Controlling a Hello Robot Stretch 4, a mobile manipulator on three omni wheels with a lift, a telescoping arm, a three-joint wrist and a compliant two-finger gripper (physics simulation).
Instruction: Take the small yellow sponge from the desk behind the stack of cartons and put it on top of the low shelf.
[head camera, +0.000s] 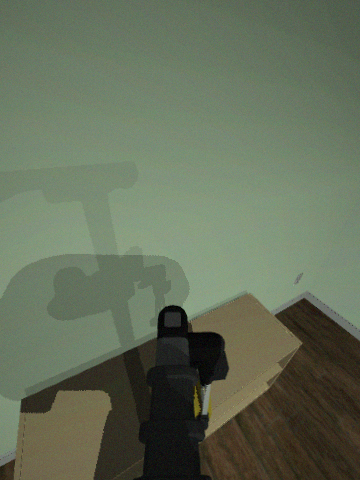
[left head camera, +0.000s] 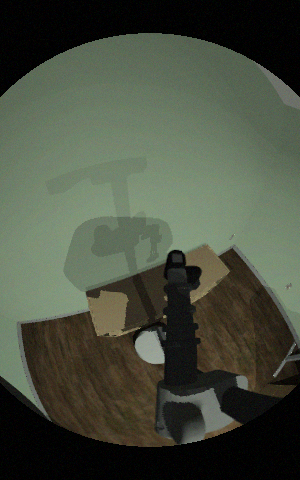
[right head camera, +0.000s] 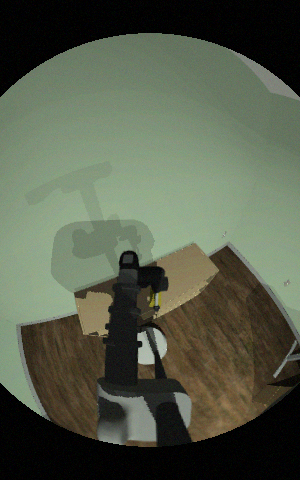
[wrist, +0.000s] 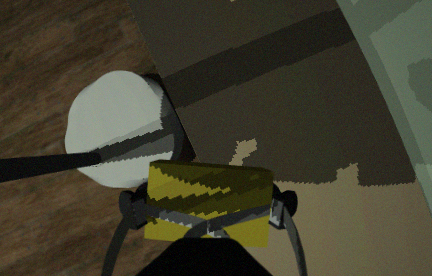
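Where they show: gripper, fingertip midpoint: (head camera: 199, 398) (wrist: 206, 198); robot's base, link origin: (left head camera: 155, 343) (right head camera: 146, 344) (wrist: 134, 132).
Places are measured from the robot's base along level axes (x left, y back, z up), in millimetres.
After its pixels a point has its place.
Note:
My gripper (head camera: 202, 417) (right head camera: 156, 306) (wrist: 206, 198) @(x -87, y -316, z 791 mm) is shut on the small yellow sponge (head camera: 197, 402) @(x -74, y -293, z 836 mm) (right head camera: 152, 299) @(x -70, y -298, z 835 mm) (wrist: 175, 190) @(x -72, y -292, z 836 mm), with one fingertip at each end of it. The arm hides much of the sponge in the head view. The low shelf (head camera: 250, 340) @(x -396, y -611, z 582 mm) (left head camera: 210, 265) @(x -466, y -660, z 582 mm) (right head camera: 190, 270) @(x -390, y -607, z 582 mm) (wrist: 320, 215) @(x -163, y -521, z 582 mm) stands against the wall, its pale wooden top partly in shadow. In the wrist view the sponge overlaps the shelf's front edge and top; its height above the top is hard to tell. The desk's sponge spot and the carton stack cannot be made out.
My round white base (left head camera: 150, 346) @(x 52, y 17, z 187 mm) (right head camera: 152, 350) @(x -66, y 52, z 187 mm) (wrist: 115, 115) @(x 48, y 11, z 187 mm) is close to the shelf's front edge. The green wall (head camera: 200, 150) @(x -85, y -763, z 1431 mm) (left head camera: 150, 125) @(x 89, y -678, z 1550 mm) rises behind the shelf. A light metal frame (left head camera: 285, 360) (right head camera: 286, 359) shows at the far right.

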